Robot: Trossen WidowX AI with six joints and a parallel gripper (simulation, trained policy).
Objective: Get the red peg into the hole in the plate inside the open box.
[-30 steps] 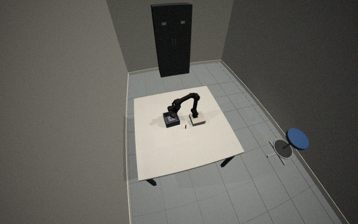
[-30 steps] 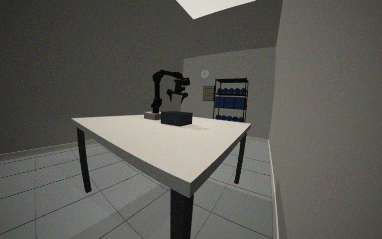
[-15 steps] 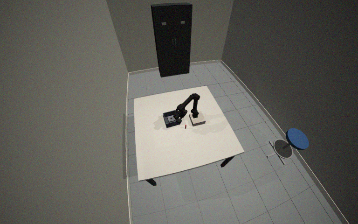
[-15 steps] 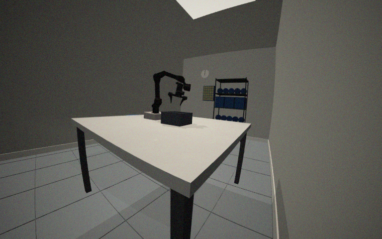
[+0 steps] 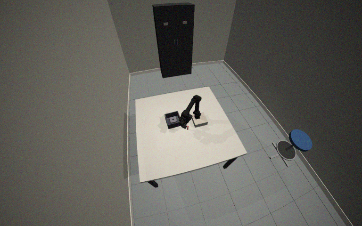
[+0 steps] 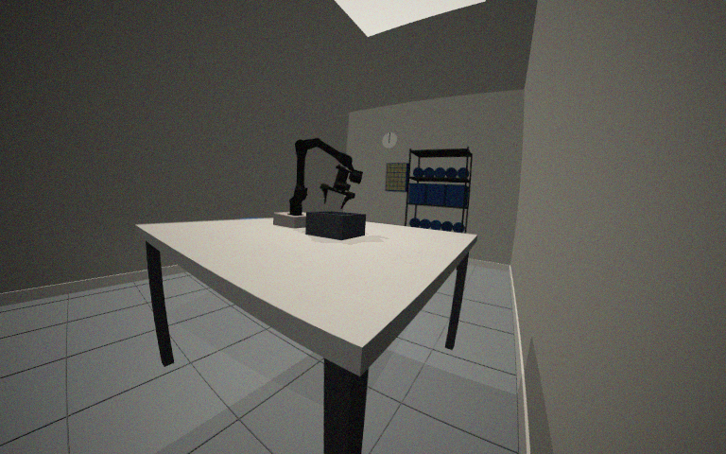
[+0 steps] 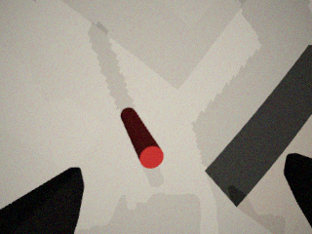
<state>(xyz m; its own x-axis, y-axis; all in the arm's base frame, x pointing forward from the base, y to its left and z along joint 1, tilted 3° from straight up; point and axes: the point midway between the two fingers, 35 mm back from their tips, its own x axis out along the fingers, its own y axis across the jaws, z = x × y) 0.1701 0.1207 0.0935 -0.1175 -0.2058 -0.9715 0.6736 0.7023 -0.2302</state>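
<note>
My gripper tip is now 8 cm above the red peg and 1 cm to the right of it. The rest, counted from my gripper tip: plate: 16 cm ahead, 15 cm to the right, 7 cm below; then dark box: 16 cm ahead, 15 cm to the right, 9 cm below.
</note>
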